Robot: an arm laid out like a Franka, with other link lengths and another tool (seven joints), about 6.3 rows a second.
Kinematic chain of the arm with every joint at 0, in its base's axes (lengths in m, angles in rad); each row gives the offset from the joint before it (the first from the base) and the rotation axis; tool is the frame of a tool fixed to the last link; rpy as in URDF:
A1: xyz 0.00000 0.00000 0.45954 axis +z
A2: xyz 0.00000 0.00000 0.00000 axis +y
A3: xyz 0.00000 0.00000 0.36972 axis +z
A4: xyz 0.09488 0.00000 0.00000 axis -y
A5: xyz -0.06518 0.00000 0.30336 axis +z
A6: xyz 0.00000 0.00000 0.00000 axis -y
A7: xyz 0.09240 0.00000 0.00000 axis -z
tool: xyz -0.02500 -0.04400 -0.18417 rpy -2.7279 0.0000 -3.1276
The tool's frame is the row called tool.
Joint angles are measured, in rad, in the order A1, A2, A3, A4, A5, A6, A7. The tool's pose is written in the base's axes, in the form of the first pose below.
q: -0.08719 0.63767 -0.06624 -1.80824 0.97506 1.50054 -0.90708
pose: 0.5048 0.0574 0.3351 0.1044 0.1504 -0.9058 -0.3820
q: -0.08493 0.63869 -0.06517 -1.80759 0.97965 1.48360 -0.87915
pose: 0.5015 0.0613 0.3378 0.1184 0.1441 -0.9031 -0.3869
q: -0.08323 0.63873 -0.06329 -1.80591 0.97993 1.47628 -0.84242
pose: 0.4994 0.0635 0.3402 0.1333 0.1349 -0.9027 -0.3863
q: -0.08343 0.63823 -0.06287 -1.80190 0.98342 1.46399 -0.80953
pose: 0.4981 0.0649 0.3439 0.1456 0.1262 -0.9013 -0.3879
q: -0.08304 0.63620 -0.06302 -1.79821 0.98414 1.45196 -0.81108
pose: 0.4979 0.0661 0.3470 0.1458 0.1300 -0.8993 -0.3913
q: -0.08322 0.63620 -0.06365 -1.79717 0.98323 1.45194 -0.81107
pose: 0.4982 0.0656 0.3470 0.1454 0.1301 -0.8996 -0.3907
